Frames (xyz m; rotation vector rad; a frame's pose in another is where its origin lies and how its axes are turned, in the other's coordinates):
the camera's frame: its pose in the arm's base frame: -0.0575 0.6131 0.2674 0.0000 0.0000 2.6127
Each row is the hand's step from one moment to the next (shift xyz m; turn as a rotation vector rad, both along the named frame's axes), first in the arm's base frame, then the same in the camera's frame.
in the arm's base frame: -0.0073 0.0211 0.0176 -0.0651 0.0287 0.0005
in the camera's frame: 0.0169 -0.0145 0.0176 0.0707 0.0081 0.0005
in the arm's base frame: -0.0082 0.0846 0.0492 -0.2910 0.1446 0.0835
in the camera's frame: 0.0498 -0.0689 0.0492 0.3242 0.0220 0.0835
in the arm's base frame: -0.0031 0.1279 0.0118 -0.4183 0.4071 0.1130
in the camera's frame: 0.0672 -0.1089 0.0118 0.5666 -0.1404 0.1130
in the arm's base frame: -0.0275 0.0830 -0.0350 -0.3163 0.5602 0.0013
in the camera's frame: 0.0656 -0.0578 -0.0350 0.5557 -0.3241 0.0013
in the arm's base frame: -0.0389 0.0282 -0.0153 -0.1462 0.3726 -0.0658
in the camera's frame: 0.0478 -0.0047 -0.0153 0.3142 -0.2479 -0.0658
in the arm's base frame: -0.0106 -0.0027 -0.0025 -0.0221 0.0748 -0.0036
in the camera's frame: 0.0078 0.0077 -0.0025 0.0568 -0.0534 -0.0036
